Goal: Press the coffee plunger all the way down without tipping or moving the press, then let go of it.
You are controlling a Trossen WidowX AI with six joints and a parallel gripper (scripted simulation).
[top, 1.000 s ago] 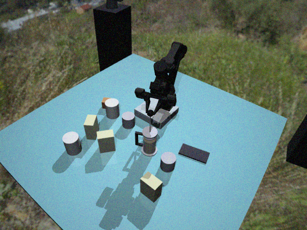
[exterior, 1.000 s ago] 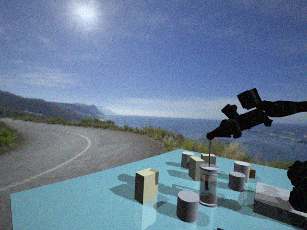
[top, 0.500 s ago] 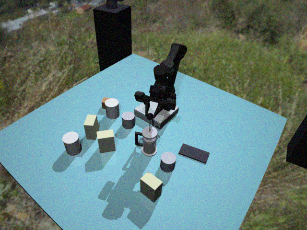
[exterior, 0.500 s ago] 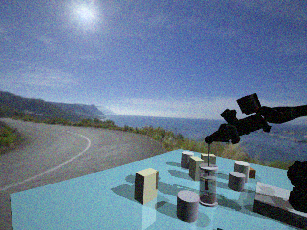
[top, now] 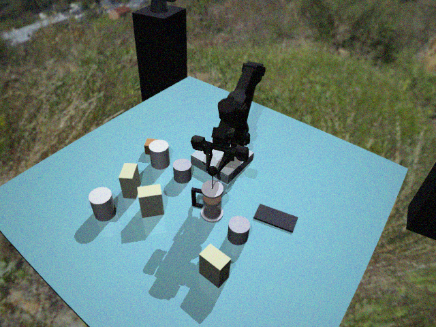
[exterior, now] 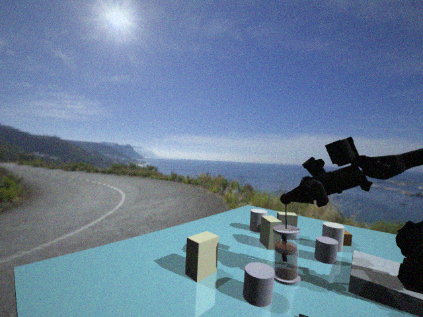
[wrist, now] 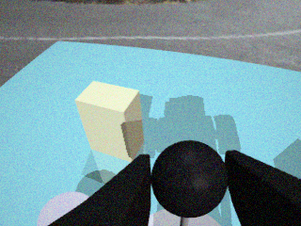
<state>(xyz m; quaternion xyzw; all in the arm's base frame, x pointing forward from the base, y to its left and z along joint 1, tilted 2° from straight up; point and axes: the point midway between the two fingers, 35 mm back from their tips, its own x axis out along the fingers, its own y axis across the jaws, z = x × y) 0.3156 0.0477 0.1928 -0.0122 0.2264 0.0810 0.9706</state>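
My gripper tip is now 1 cm past the coffee press, 2 cm to the left of it and 12 cm above it. From my gripper tip the other things lie so: dark flat plate: 11 cm behind, 21 cm to the left, 23 cm below.
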